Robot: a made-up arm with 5 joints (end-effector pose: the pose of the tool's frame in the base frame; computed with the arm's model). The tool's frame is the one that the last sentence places.
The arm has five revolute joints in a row. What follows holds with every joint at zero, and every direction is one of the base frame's. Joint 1 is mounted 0.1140 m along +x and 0.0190 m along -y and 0.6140 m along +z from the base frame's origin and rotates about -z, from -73.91 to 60.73 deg. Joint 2 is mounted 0.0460 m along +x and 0.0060 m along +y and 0.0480 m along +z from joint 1 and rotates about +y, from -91.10 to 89.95 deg. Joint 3 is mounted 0.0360 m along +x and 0.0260 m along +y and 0.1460 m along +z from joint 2 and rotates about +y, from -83.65 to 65.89 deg. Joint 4 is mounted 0.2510 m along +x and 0.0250 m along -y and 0.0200 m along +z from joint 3 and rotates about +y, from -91.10 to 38.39 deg. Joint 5 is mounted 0.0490 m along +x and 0.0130 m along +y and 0.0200 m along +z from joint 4 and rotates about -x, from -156.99 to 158.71 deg. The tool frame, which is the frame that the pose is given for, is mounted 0.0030 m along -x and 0.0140 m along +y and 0.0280 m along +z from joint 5; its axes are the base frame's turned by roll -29.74, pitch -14.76 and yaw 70.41 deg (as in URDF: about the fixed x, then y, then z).
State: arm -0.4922 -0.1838 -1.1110 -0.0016 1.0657
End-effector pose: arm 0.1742 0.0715 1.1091 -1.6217 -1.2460 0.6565
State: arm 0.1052 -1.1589 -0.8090 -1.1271 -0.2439
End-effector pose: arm -0.1191 0.0326 0.9288 1.4249 2.1127 0.0292
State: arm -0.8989 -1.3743 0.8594 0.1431 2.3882
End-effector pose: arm 0.1940 0.1281 0.8742 -2.7569 -0.1484 1.0260
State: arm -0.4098 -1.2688 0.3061 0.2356 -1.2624
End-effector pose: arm 0.1616 -0.0010 1.0191 0.9708 -1.6919 1.2149
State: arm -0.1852 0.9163 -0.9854 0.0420 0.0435
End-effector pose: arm 0.5768 0.1035 0.8082 -0.3010 -0.5724 1.3147
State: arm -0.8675 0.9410 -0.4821 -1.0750 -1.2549
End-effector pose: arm 0.3953 0.3093 0.6865 1.3891 -1.3910 1.4848
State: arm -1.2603 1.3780 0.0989 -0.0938 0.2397
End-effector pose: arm 0.1647 0.2707 0.3696 -0.1903 1.0659 2.4199
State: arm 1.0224 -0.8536 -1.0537 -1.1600 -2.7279
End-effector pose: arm 0.0125 0.1393 1.0188 0.0409 1.0487 -2.7144
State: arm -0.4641 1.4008 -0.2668 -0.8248 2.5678
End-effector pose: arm 0.4261 0.1634 0.4077 2.4426 -0.7788 -1.4860
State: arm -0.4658 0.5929 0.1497 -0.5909 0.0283
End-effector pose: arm 0.4634 0.1956 0.6481 -0.1418 -0.4492 1.6062
